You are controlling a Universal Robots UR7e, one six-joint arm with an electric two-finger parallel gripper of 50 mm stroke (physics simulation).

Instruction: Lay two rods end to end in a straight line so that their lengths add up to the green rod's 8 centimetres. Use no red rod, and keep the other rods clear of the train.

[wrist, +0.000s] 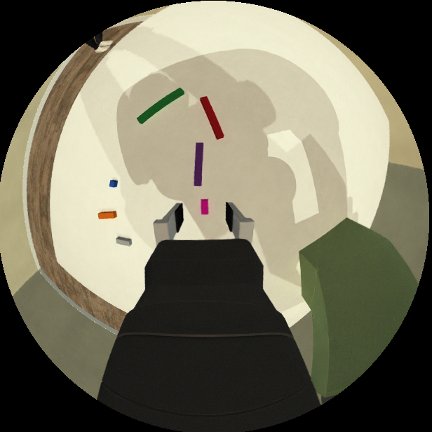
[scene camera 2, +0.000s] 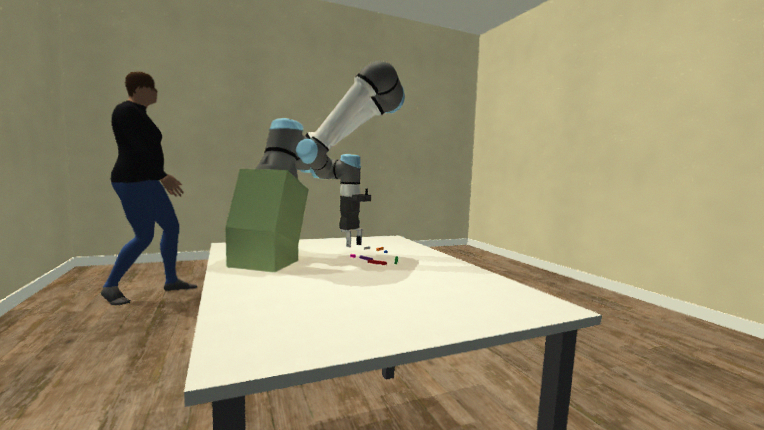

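Where they show: gripper, fingertip midpoint: [scene camera 2: 353, 246]; arm's base, origin of the base link: [scene camera 2: 275, 179].
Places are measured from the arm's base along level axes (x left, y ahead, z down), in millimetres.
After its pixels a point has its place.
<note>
A purple rod [scene camera 2: 365, 258] @(z 286, x -81, y 320 mm) [wrist: 198, 164] lies flat on the table. A short magenta rod [scene camera 2: 352, 255] @(z 285, x -30, y 283 mm) [wrist: 204, 206] lies near the purple rod's end closer to the gripper, with a gap between them and slightly to the right of its line in the wrist view. My gripper [scene camera 2: 353, 244] @(z 247, x -33, y 287 mm) [wrist: 204, 211] is open and above the table, its fingers on either side of the magenta rod in the wrist view. The green rod [scene camera 2: 396, 260] @(z 282, x -151, y 418 mm) [wrist: 160, 106] lies slanted, apart from both. A red rod [scene camera 2: 377, 262] @(z 285, x -153, y 344 mm) [wrist: 212, 118] lies slanted beyond the purple rod's far end, apart from it.
A blue cube [scene camera 2: 386, 251] @(z 284, x 8, y 438 mm) [wrist: 113, 183], an orange rod [scene camera 2: 379, 248] @(z 282, x 61, y 426 mm) [wrist: 107, 215] and a grey rod [scene camera 2: 366, 247] @(z 282, x 92, y 378 mm) [wrist: 124, 241] lie left of the gripper in the wrist view. The green robot pedestal [scene camera 2: 259, 219] @(z 126, x -141, y -59 mm) [wrist: 365, 290] stands on the table [scene camera 2: 374, 320] @(z 291, x -627, y 174 mm). A person [scene camera 2: 137, 144] stands behind the table.
</note>
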